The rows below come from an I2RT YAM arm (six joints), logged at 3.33 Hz.
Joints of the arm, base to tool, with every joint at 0 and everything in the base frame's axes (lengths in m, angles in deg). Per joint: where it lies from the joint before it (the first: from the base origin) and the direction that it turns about. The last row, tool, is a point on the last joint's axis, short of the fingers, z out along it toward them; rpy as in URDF.
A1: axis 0 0 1 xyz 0 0 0.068
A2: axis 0 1 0 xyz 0.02 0.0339 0.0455
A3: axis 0 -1 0 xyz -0.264 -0.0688 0
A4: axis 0 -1 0 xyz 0.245 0.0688 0.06
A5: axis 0 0 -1 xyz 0.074 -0.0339 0.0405
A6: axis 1 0 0 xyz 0.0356 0 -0.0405
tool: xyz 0 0 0 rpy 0 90 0
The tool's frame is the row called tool.
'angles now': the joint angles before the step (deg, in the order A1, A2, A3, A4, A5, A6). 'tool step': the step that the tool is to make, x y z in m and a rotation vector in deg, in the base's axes. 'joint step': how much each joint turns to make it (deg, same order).
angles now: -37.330, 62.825, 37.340, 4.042, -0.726, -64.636
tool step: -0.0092, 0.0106, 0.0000, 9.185, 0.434, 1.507
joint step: 0.057, -2.977, 0.789, -9.397, -4.218, 5.829
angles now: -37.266, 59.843, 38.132, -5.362, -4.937, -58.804
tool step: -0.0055, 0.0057, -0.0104, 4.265, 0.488, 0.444
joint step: 0.015, -1.216, -1.913, -2.016, -1.852, 2.534
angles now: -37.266, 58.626, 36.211, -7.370, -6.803, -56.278
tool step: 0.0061, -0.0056, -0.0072, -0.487, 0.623, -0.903
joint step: -0.012, 2.687, -0.310, 2.772, 1.153, -0.220
